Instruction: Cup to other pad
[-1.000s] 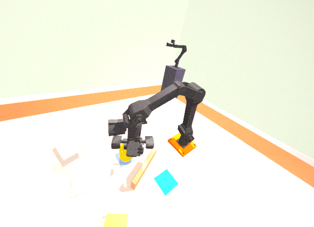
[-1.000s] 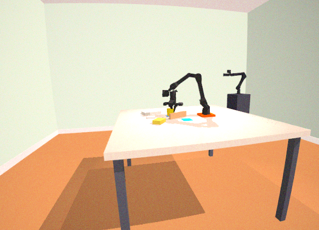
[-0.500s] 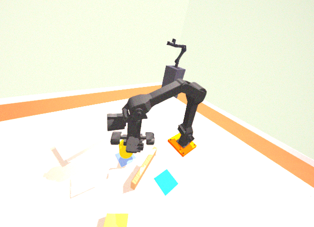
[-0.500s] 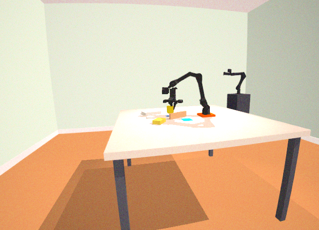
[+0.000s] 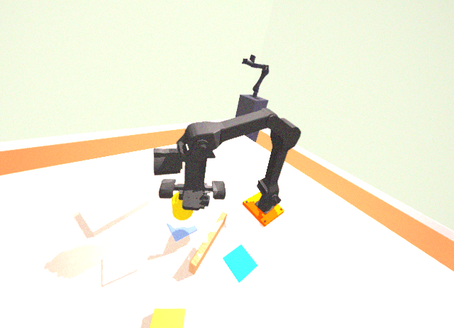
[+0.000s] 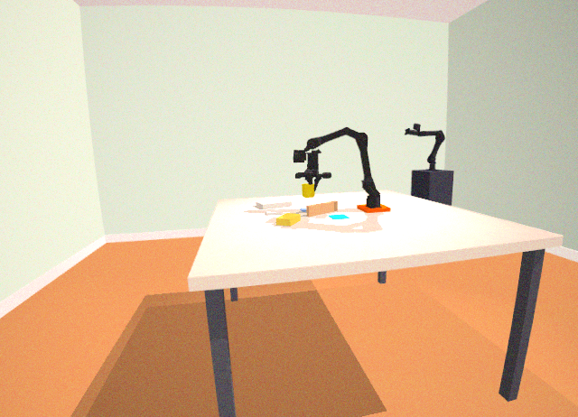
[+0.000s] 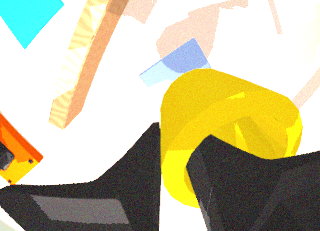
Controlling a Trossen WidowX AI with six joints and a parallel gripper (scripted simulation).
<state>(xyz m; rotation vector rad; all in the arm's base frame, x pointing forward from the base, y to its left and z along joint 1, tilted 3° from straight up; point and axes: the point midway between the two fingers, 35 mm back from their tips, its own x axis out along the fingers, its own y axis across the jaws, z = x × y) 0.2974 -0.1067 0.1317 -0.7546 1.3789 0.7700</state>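
Now: gripper tip 60 mm past the cyan pad, 190 mm to the right of it and 110 mm above it. From my gripper tip the other things lie so: pale slab 180 mm ahead, 210 mm to the right, 90 mm below; tan wooden bar 20 mm behind, 90 mm to the left, 90 mm below; yellow cup 20 mm ahead, 20 mm to the right.
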